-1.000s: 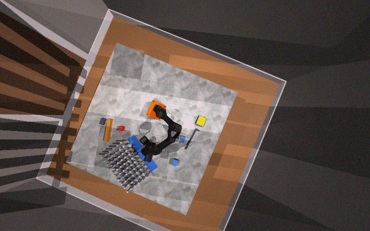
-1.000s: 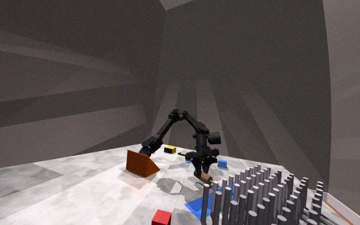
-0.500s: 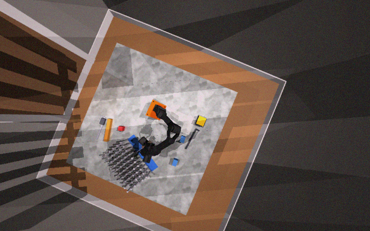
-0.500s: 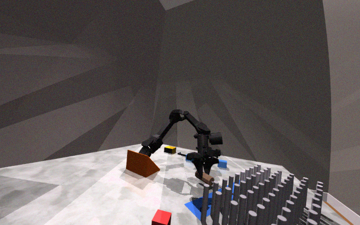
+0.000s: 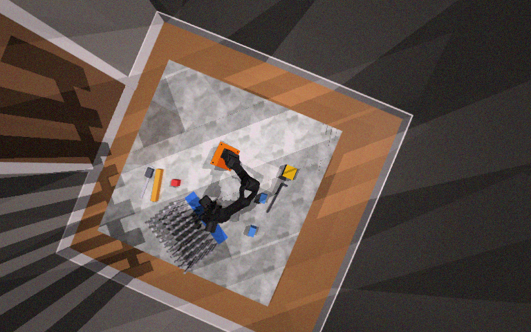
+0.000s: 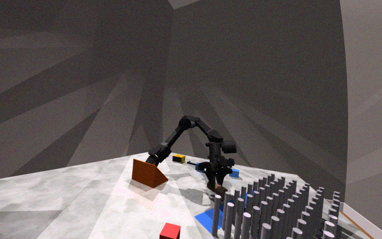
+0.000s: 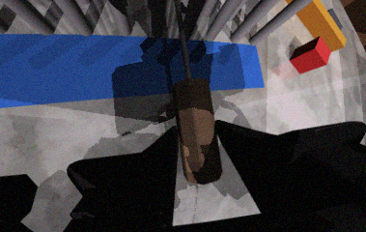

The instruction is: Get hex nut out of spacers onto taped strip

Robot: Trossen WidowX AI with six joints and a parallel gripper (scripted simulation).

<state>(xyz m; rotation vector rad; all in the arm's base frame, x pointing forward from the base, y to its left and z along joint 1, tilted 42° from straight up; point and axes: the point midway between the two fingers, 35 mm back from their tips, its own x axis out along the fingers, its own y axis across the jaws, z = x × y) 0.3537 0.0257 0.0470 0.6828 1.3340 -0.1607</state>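
Now: gripper tip 100 mm short of the blue taped strip, 40 mm above it and 10 mm to the left of it. Also, from my gripper tip: wooden-handled tool 90 mm ahead, 50 mm to the right; orange bar 400 mm to the right, 20 mm below, 20 mm ahead; red cube 290 mm to the right, 50 mm behind, 20 mm below.
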